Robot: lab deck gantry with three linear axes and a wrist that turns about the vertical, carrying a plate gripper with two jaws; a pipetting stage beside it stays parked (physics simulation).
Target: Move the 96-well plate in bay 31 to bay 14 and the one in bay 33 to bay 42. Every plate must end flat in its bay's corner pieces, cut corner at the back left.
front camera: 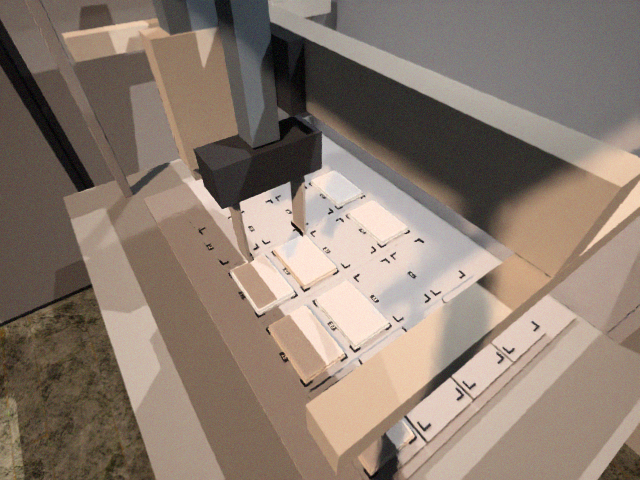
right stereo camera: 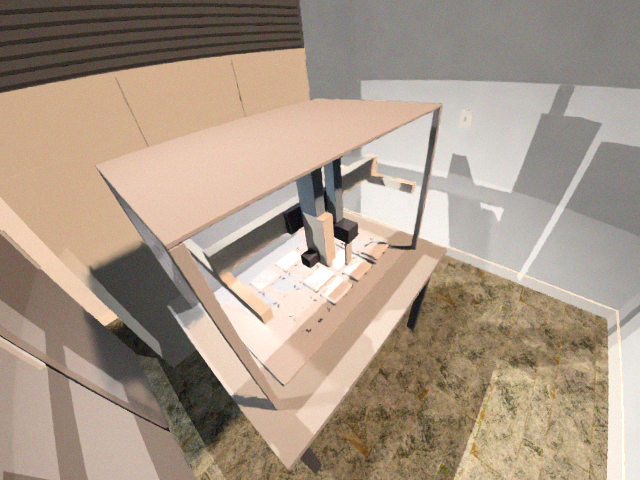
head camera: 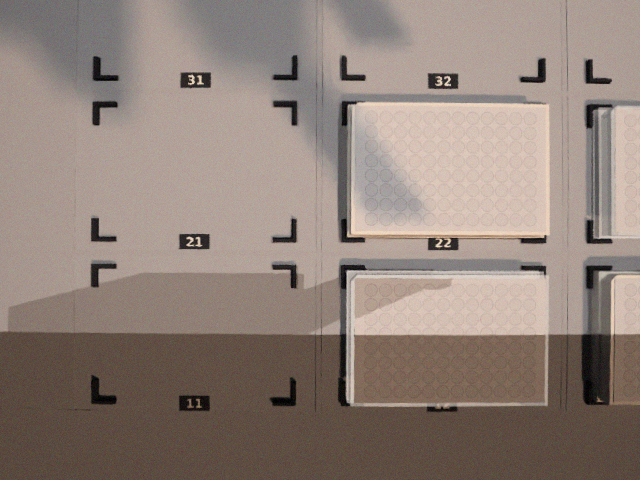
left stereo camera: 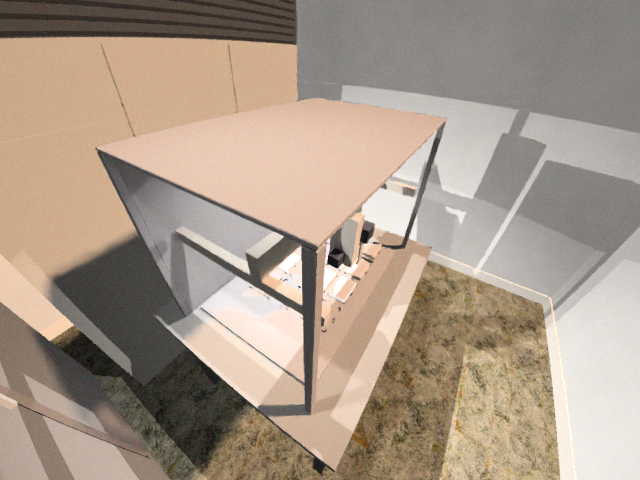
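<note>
My gripper is open, its two jaws wide apart with nothing between them, above the deck at the back left of the plates in bays 12 and 22. Its jaws do not show in the head view. Bay 31 shows its front corner pieces with no plate in them. Bay 33 holds no plate. A white plate lies flat in bay 42; its cut corner is too small to tell. Another plate lies in bay 14, partly hidden by the beam in the front view.
Plates stand in bay 12, bay 22, bay 13, bay 23 and bay 41. The parked pipetting stage stands behind the gripper. A beam crosses above the deck.
</note>
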